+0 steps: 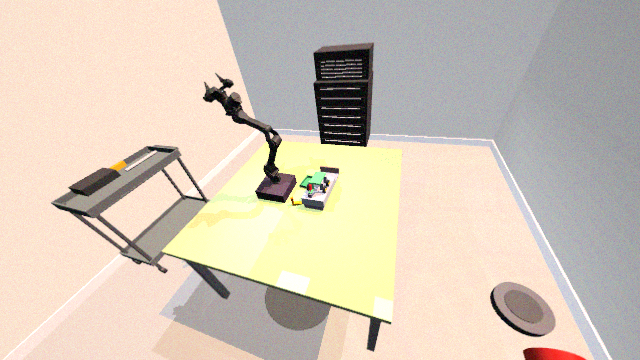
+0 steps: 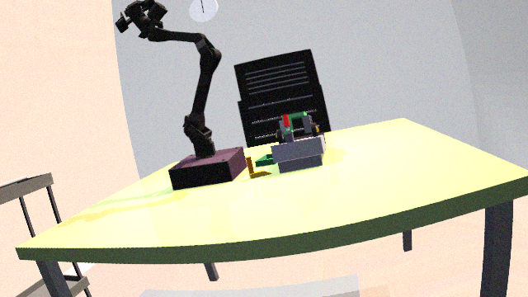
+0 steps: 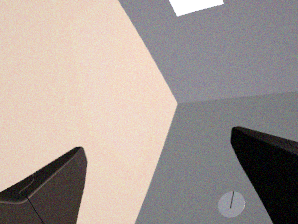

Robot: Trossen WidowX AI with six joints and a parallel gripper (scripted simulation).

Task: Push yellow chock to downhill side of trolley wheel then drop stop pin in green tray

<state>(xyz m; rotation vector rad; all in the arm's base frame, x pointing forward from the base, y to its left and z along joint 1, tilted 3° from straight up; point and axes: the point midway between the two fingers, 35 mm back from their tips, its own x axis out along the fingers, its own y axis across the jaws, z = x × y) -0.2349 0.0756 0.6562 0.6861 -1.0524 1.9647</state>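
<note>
Right now my gripper tip is 54 cm short of the stop pin, 18 cm to the left of it and 64 cm above it. Round my gripper tip: grey ramp: 57 cm ahead, 8 cm to the right, 72 cm below; then yellow chock: 43 cm ahead, 19 cm to the right, 75 cm below; then green trolley: 57 cm ahead, 9 cm to the right, 66 cm below.
</note>
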